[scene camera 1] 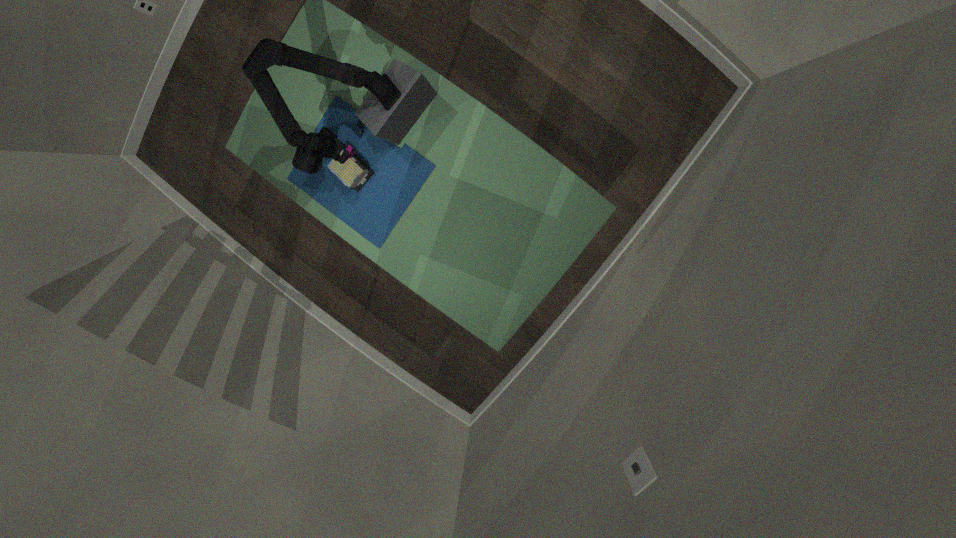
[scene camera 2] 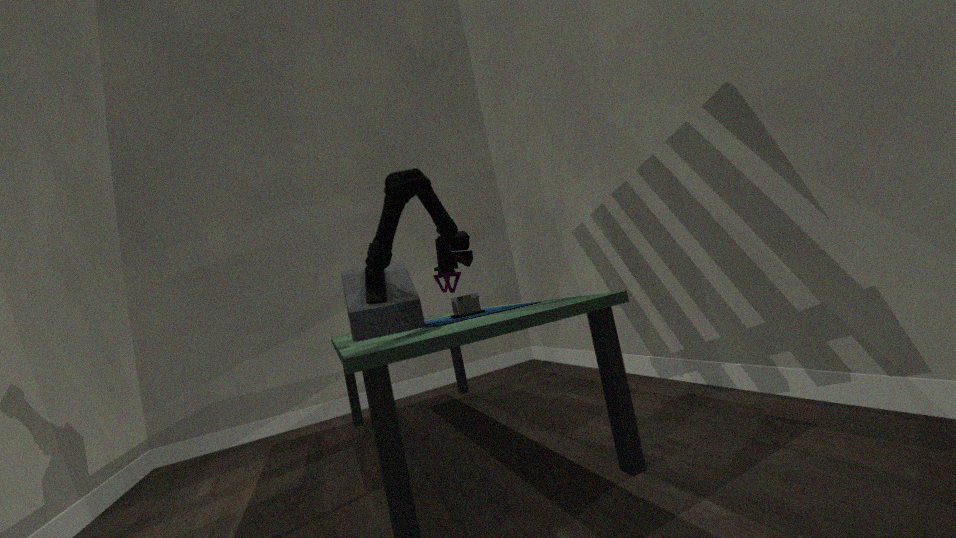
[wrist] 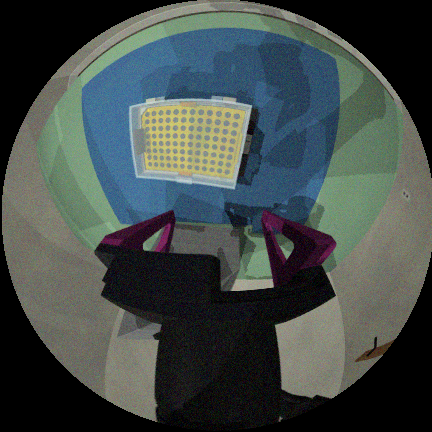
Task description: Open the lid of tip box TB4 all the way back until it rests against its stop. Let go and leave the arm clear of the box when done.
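Pixels of known places: gripper, between the fingertips: (scene camera 1: 344, 146) (scene camera 2: 448, 292) (wrist: 217, 214); arm's base, origin of its link: (scene camera 1: 387, 91) (scene camera 2: 375, 285).
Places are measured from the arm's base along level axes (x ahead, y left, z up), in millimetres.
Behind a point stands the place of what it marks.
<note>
The tip box (scene camera 1: 349, 171) {x 315, y 48, z -100 mm} (scene camera 2: 465, 304) {x 308, y -36, z -135 mm} (wrist: 192, 142) {x 321, y 12, z -100 mm} stands on the blue mat (scene camera 1: 401, 194) {x 256, y 241, z -178 mm} (wrist: 105, 150) {x 300, y 226, z -178 mm}. It has a dark base and a yellow, holed rack seen through a clear lid (wrist: 132, 150) {x 312, y 82, z -100 mm}. The lid looks shut over the rack. No TB4 label can be read. My gripper (scene camera 2: 448, 290) {x 256, y -22, z -79 mm} (wrist: 217, 214) {x 256, y -22, z -79 mm} has magenta fingers, open and empty. It hangs above the mat, beside and higher than the box, touching nothing. In the wrist view the box lies beyond the fingertips, a little left of centre.
The grey block (scene camera 1: 409, 107) {x -13, y 88, z -20 mm} (scene camera 2: 386, 319) {x 15, y -88, z -130 mm} under the arm's base stands beside the mat on the green table (scene camera 1: 467, 234) {x 188, y 534, z -180 mm} (scene camera 2: 494, 327) {x 245, y -570, z -191 mm}. The arm (scene camera 1: 314, 63) {x 73, y -146, z 203 mm} (scene camera 2: 403, 184) {x 134, y -286, z 267 mm} arches from it toward the box. Shadows fall across the mat.
</note>
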